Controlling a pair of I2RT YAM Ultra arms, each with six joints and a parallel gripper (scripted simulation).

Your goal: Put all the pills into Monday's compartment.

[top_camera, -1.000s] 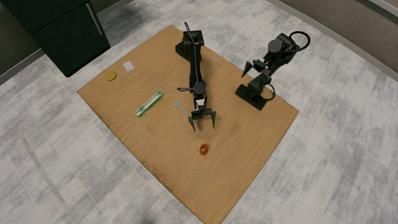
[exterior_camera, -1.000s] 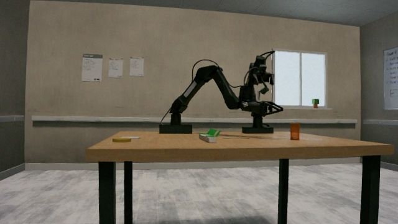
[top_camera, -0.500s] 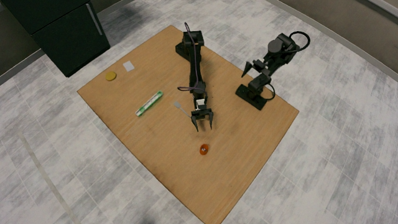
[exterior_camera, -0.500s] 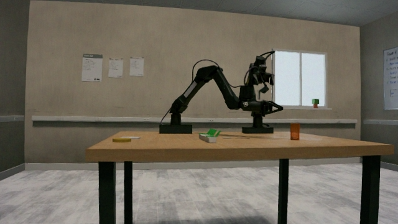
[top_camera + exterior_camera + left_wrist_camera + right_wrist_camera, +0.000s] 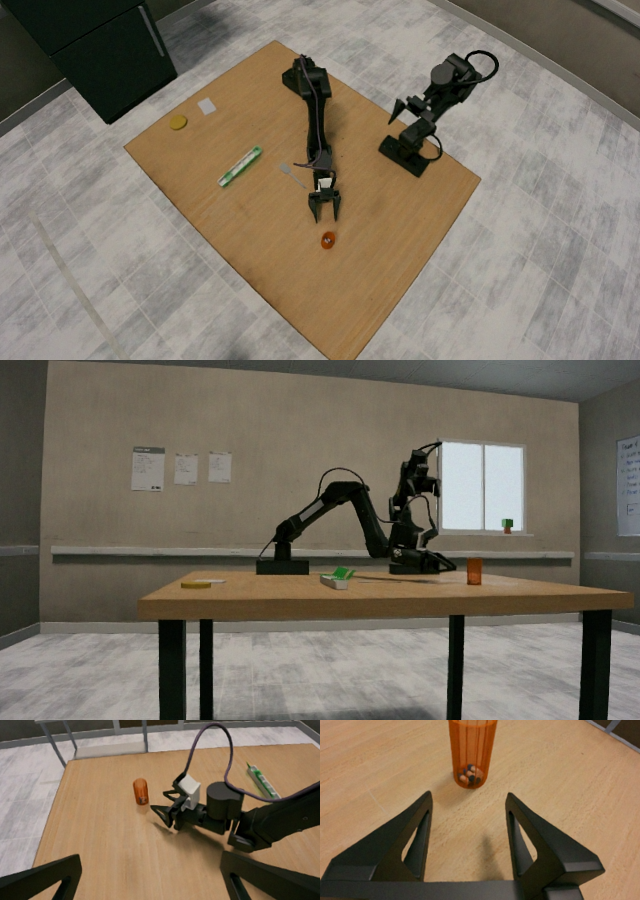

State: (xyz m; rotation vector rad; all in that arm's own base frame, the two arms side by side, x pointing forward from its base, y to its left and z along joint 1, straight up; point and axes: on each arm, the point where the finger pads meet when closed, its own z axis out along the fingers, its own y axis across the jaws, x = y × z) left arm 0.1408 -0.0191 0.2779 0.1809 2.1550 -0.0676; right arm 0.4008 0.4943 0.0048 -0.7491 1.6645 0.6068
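The orange pill bottle lies 5 cm to the left of my right hand, 5 cm ahead of it and 3 cm below it. From my right hand the other things lie so: paper: 73 cm to the right, 7 cm behind, 4 cm below; yellow bottle cap: 75 cm to the right, 7 cm ahead, 4 cm below; grey spatula: 22 cm to the right, 7 cm behind, 5 cm below.
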